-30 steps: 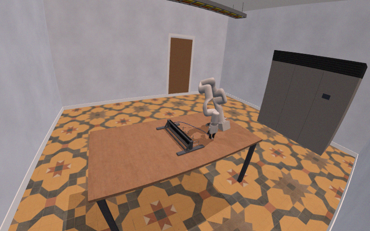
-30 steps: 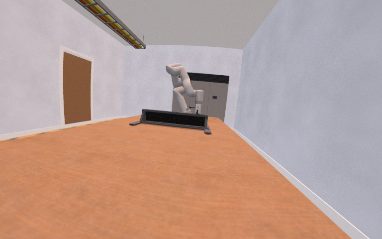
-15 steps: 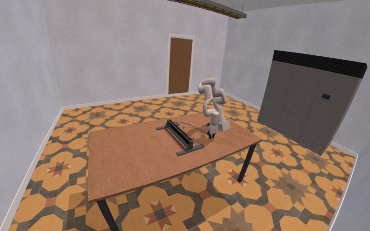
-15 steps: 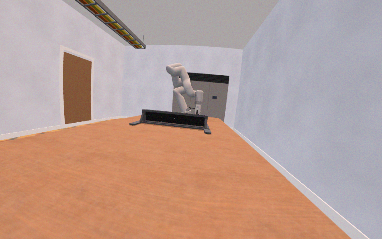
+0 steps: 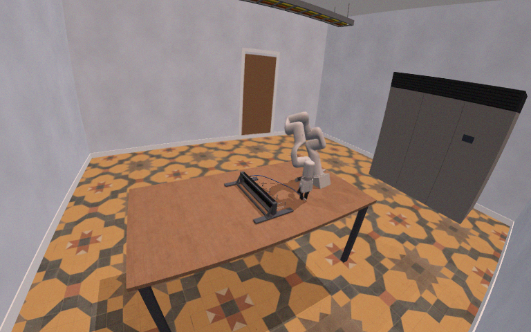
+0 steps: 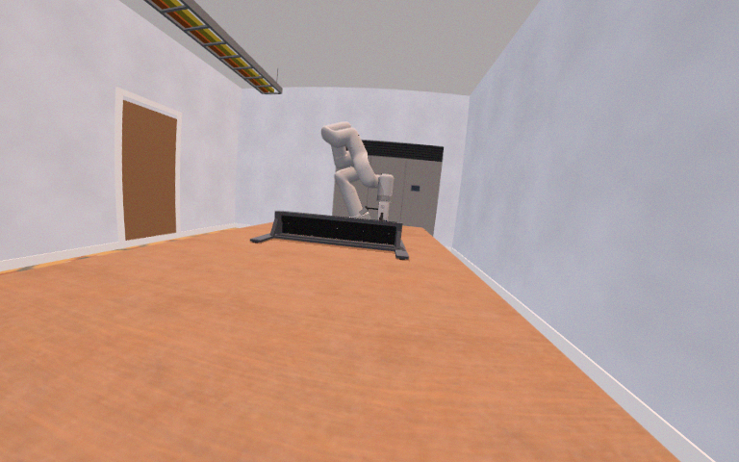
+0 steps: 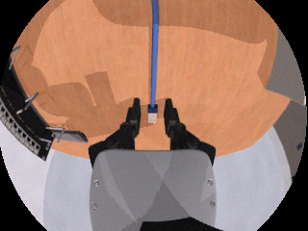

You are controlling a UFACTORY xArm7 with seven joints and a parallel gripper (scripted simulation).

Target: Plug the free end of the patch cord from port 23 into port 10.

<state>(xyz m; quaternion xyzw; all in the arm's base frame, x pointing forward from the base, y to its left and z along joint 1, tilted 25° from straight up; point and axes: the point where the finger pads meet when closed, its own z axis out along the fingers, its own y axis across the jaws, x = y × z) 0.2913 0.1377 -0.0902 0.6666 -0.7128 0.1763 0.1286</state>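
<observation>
Right now my hand is 2 cm to the right of the patch cord plug and 1 cm above it.
</observation>
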